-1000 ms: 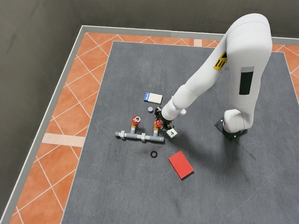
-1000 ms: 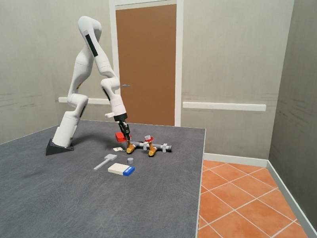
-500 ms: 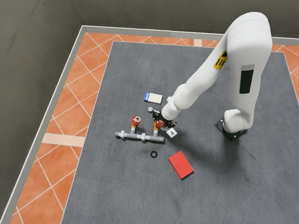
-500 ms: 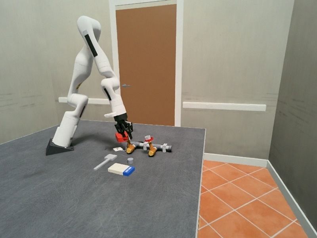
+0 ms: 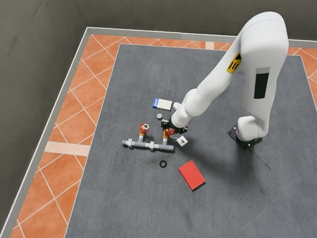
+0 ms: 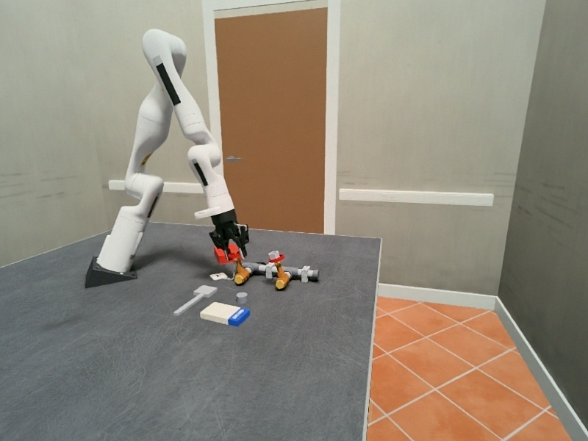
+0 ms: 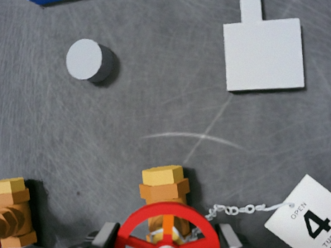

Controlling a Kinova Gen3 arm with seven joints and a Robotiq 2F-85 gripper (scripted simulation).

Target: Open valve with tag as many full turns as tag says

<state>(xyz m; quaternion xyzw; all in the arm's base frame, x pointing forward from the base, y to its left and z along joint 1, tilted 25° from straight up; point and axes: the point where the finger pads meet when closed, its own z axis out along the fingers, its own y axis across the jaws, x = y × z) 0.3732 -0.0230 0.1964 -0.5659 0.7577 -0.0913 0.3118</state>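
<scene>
Now: the white tag 90 mm below my hand, 70 mm behind it and 20 mm to the left of it. Round my hand: grey paddle: 130 mm to the right, 90 mm below, 60 mm behind; blue box: 210 mm to the right, 80 mm below, 50 mm ahead; red block: 200 mm to the left, 120 mm behind, 80 mm below.
</scene>
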